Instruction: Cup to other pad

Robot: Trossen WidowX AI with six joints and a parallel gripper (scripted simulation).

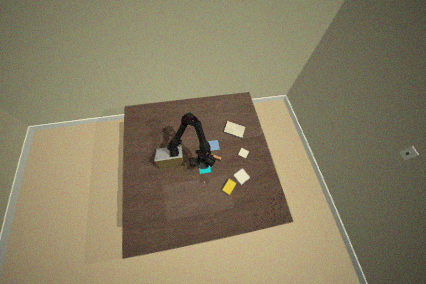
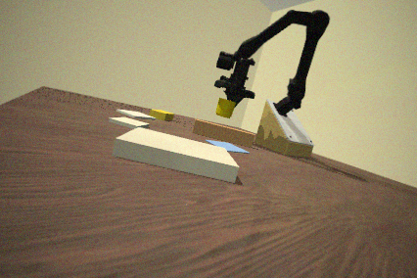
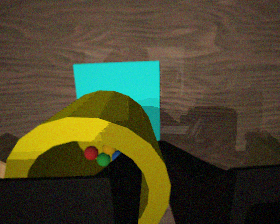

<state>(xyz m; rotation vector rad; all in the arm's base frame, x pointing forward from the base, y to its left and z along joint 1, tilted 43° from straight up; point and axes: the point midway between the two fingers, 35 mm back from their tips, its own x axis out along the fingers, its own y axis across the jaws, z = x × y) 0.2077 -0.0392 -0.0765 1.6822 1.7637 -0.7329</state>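
The cyan pad is 12 cm below my gripper tip and 3 cm ahead of it. Round my gripper tip: yellow cup 2 cm ahead; then blue pad 19 cm to the left, 13 cm ahead, 12 cm below; then long tan wooden bar 10 cm to the left, 10 cm below, 8 cm ahead.
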